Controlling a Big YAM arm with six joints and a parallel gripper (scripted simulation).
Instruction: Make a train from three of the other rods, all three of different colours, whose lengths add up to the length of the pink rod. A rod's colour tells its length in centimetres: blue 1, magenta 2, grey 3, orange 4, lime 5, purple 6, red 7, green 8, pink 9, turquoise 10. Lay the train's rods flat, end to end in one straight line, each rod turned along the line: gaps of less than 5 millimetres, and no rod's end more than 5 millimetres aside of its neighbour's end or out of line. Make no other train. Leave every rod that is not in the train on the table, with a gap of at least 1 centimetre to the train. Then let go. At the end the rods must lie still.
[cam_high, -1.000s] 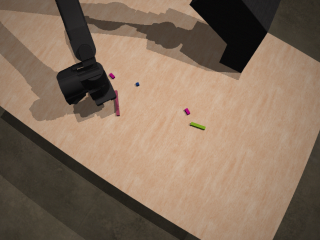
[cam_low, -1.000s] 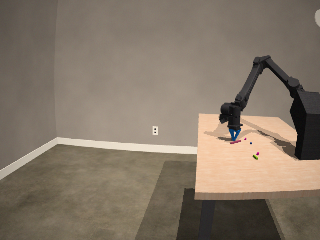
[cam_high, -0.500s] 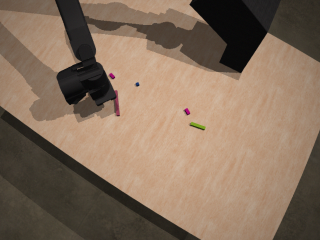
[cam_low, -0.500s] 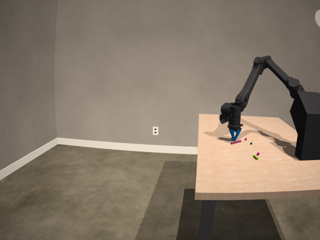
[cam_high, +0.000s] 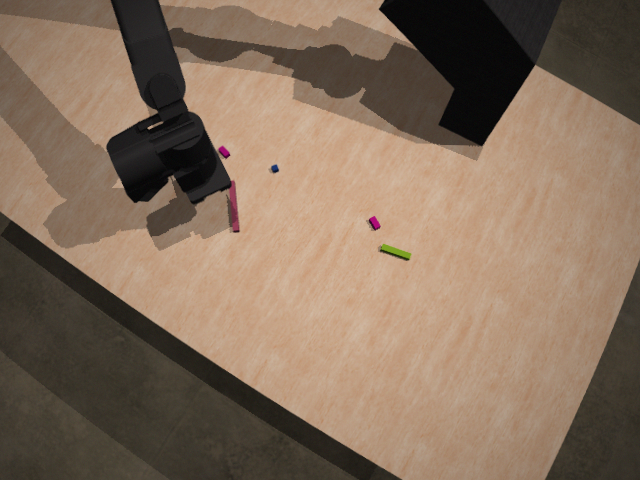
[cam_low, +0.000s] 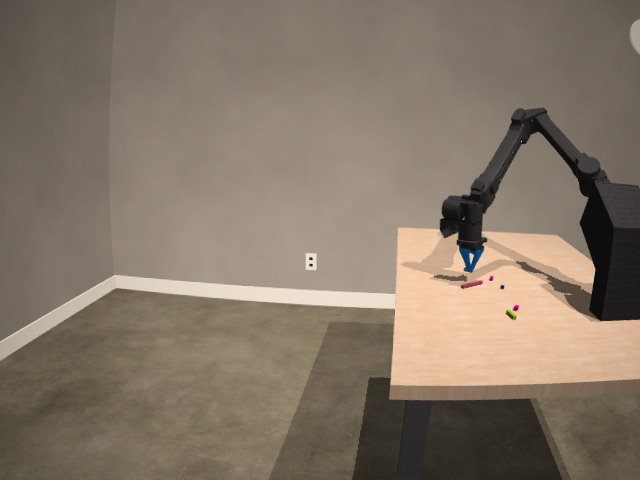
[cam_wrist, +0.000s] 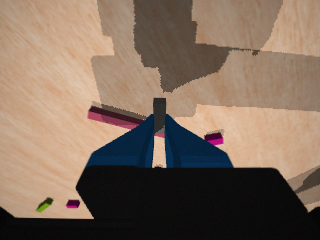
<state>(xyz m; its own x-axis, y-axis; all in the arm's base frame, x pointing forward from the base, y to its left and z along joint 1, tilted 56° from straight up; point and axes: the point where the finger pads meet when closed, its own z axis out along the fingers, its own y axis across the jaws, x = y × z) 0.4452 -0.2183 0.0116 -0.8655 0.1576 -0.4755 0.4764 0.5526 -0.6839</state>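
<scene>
My gripper is now 10 mm past the pink rod, 40 mm to the right of it and 40 mm above it. Round my hand: grey rod: 10 mm ahead, 10 mm below; blue rod: 100 mm behind, 60 mm to the left, 40 mm below; lime rod: 90 mm behind, 310 mm to the left, 40 mm below.
</scene>
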